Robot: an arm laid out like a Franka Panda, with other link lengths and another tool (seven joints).
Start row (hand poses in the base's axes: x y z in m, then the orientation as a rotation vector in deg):
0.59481 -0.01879 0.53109 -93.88 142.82 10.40
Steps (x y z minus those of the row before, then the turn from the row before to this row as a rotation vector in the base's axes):
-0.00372 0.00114 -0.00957 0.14 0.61 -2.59
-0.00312 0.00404 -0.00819 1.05 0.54 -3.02
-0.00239 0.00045 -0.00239 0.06 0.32 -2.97
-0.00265 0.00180 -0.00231 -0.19 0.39 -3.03
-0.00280 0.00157 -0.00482 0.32 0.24 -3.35
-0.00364 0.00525 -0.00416 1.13 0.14 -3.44
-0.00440 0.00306 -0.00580 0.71 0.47 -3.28
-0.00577 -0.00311 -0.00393 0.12 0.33 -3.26
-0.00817 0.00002 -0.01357 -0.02 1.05 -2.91
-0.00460 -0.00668 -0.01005 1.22 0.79 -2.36
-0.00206 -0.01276 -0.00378 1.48 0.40 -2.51
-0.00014 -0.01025 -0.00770 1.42 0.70 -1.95
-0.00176 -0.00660 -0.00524 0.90 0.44 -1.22
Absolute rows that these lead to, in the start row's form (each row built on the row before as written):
0.59109 -0.01765 0.52152 -90.69 145.17 10.79
0.58797 -0.01361 0.51333 -86.53 147.25 12.19
0.58558 -0.01316 0.51094 -82.66 149.50 12.17
0.58293 -0.01136 0.50863 -78.75 151.87 11.87
0.58013 -0.00979 0.50381 -74.15 153.97 12.07
0.57649 -0.00454 0.49965 -69.13 155.53 13.24
0.57209 -0.00148 0.49385 -64.47 157.33 14.08
0.56632 -0.00459 0.48992 -59.91 159.12 14.03
0.55815 -0.00457 0.47635 -55.94 161.34 14.24
0.55355 -0.01125 0.46630 -52.41 162.51 16.08
0.55149 -0.02401 0.46252 -48.54 163.18 18.05
0.55135 -0.03426 0.45482 -45.49 163.88 20.15
0.54959 -0.04086 0.44958 -43.57 164.27 21.47

